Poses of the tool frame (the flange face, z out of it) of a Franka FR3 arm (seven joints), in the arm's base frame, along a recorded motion.
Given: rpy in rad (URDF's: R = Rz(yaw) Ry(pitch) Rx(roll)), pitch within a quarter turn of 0, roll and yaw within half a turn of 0; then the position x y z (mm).
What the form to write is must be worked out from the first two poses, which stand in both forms.
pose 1, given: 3.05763 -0.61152 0.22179 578.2 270.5 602.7
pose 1, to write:
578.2 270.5 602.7
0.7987 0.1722 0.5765
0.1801 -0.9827 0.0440
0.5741 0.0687 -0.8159

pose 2, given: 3.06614 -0.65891 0.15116 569.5 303.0 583.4
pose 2, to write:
569.5 303.0 583.4
0.7816 0.1045 0.6149
0.1191 -0.9927 0.0174
0.6123 0.0596 -0.7884

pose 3, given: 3.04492 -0.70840 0.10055 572.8 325.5 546.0
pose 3, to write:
572.8 325.5 546.0
0.7556 0.0374 0.6540
0.0762 -0.9966 -0.0310
0.6506 0.0733 -0.7559

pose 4, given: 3.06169 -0.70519 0.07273 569.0 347.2 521.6
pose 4, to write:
569.0 347.2 521.6
0.7595 0.0208 0.6502
0.0553 -0.9979 -0.0327
0.6482 0.0608 -0.7591

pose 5, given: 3.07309 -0.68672 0.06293 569.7 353.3 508.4
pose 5, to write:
569.7 353.3 508.4
0.7718 0.0194 0.6356
0.0486 -0.9984 -0.0285
0.6340 0.0529 -0.7715

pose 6, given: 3.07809 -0.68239 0.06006 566.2 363.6 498.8
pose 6, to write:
566.2 363.6 498.8
0.7747 0.0200 0.6321
0.0466 -0.9986 -0.0256
0.6306 0.0492 -0.7745

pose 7, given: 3.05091 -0.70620 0.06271 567.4 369.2 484.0
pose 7, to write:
567.4 369.2 484.0
0.7593 0.0038 0.6507
0.0477 -0.9976 -0.0499
0.6489 0.0689 -0.7577

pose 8, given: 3.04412 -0.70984 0.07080 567.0 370.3 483.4
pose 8, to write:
567.0 370.3 483.4
0.7566 0.0071 0.6539
0.0537 -0.9972 -0.0512
0.6517 0.0738 -0.7549

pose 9, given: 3.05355 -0.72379 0.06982 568.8 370.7 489.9
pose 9, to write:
568.8 370.7 489.9
0.7475 0.0114 0.6642
0.0523 -0.9978 -0.0417
0.6622 0.0659 -0.7464

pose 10, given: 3.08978 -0.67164 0.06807 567.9 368.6 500.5
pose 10, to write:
567.9 368.6 500.5
0.7810 0.0358 0.6235
0.0532 -0.9985 -0.0094
0.6223 0.0405 -0.7818

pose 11, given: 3.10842 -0.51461 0.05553 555.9 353.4 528.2
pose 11, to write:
555.9 353.4 528.2
0.8691 0.0392 0.4930
0.0483 -0.9988 -0.0058
0.4922 0.0289 -0.8700

